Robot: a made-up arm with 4 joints.
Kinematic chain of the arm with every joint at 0, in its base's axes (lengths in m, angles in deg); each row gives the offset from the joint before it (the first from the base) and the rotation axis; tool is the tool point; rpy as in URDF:
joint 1: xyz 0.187 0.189 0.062 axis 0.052 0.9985 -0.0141
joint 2: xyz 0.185 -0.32 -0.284 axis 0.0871 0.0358 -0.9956
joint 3: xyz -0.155 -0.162 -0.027 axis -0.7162 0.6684 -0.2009
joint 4: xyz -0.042 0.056 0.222 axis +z
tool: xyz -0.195 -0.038 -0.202 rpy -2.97 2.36 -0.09
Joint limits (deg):
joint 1: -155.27..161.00
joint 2: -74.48..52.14
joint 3: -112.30..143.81
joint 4: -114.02..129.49
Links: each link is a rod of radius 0.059 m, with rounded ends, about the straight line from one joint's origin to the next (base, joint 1, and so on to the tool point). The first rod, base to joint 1, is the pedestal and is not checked.
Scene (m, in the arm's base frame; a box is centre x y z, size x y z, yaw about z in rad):
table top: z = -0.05
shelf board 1: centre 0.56 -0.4 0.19 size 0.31 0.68 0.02 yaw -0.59
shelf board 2: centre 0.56 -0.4 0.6 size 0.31 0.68 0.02 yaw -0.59
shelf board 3: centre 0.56 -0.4 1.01 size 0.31 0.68 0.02 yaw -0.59
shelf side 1: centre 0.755 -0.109 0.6 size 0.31 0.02 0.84 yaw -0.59
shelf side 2: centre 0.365 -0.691 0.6 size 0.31 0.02 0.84 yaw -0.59
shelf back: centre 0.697 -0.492 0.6 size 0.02 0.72 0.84 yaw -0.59
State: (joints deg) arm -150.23 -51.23 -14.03 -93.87
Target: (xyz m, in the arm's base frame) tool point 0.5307 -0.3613 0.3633
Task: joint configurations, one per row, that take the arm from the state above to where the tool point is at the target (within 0.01 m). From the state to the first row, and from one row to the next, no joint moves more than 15 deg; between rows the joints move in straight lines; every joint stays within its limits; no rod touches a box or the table.
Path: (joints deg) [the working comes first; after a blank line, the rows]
Joints at the target: -113.50 -74.48 75.91 -86.47
Straight joint move there: clear.

1: -144.98 -54.55 -1.18 -92.81
2: -139.74 -57.87 11.67 -91.76
3: -134.49 -61.19 24.51 -90.70
4: -129.24 -64.52 37.36 -89.64
5: -124.00 -67.84 50.21 -88.58
6: -118.75 -71.16 63.06 -87.53
7: -113.50 -74.48 75.91 -86.47

